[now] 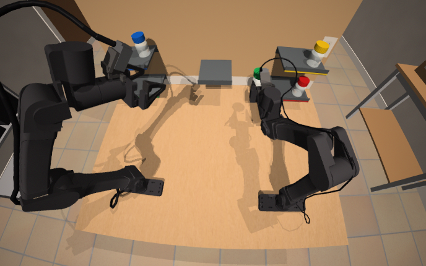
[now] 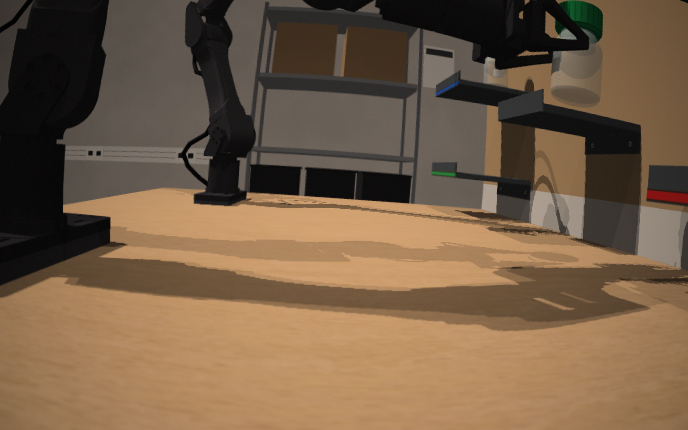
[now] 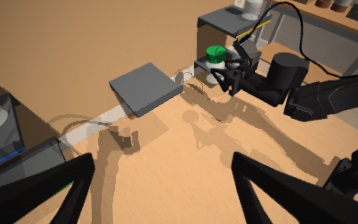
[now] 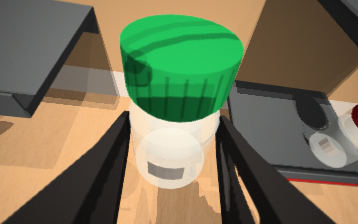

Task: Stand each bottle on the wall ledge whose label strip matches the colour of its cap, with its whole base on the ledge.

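My left hand is 33 cm to the left of the green-capped bottle, 25 cm short of it and 22 cm above it. From my left hand the other things lie so: blue-capped bottle 33 cm ahead, 20 cm to the left, 11 cm below; then yellow-capped bottle 57 cm to the right, 34 cm ahead, 11 cm below; then red-capped bottle 57 cm to the right, 34 cm ahead, 31 cm below.
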